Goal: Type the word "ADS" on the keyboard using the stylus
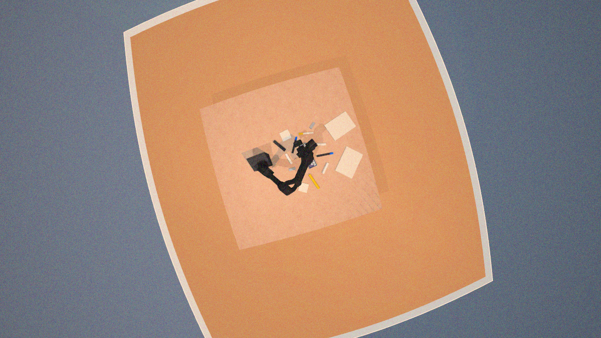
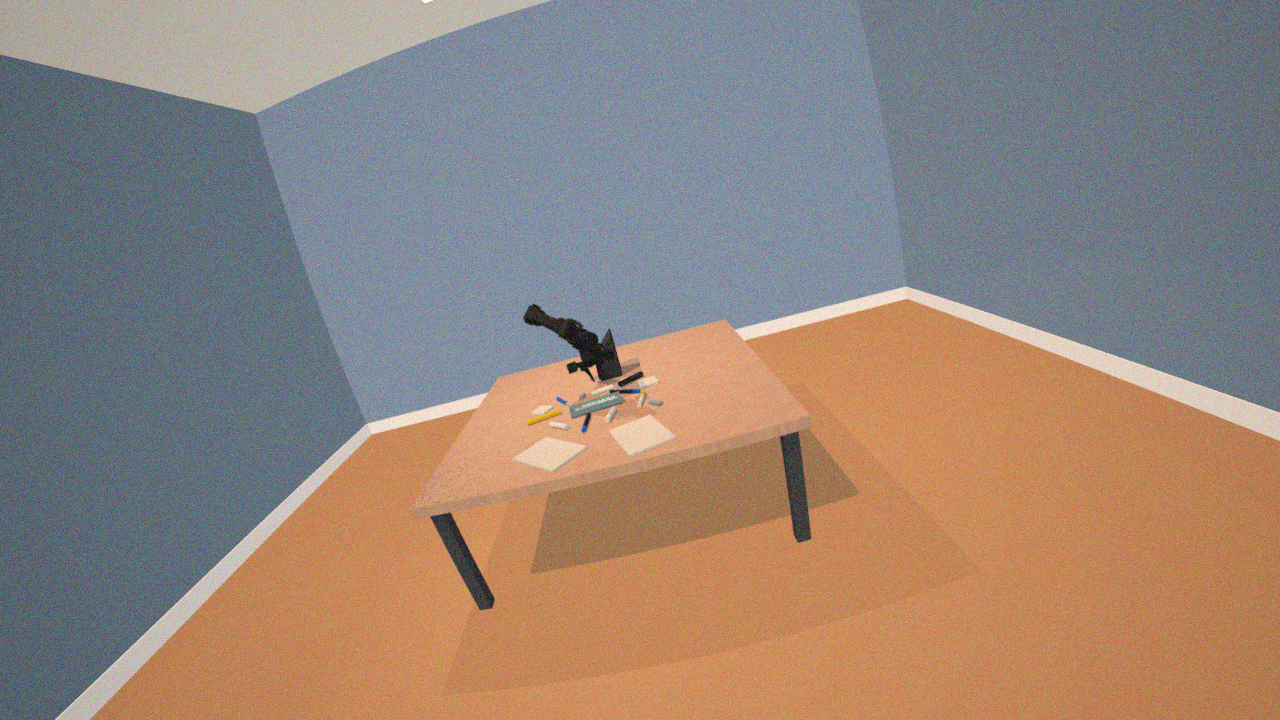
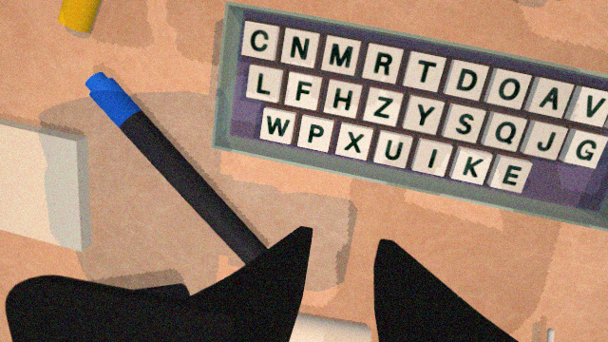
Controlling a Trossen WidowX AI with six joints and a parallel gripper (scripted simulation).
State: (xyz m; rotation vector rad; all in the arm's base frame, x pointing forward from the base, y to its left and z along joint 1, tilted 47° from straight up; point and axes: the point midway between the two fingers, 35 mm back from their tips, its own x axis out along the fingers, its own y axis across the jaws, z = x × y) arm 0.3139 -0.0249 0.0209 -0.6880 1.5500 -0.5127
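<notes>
Right now the grey piece is 12 cm behind my gripper tip, 9 cm to the right of it and 9 cm below it. From my gripper tip the other things lie so: small white pad: 19 cm to the left, 9 cm below, 7 cm behind; yellow cylinder: 25 cm to the right, 8 cm below, 1 cm ahead.
</notes>
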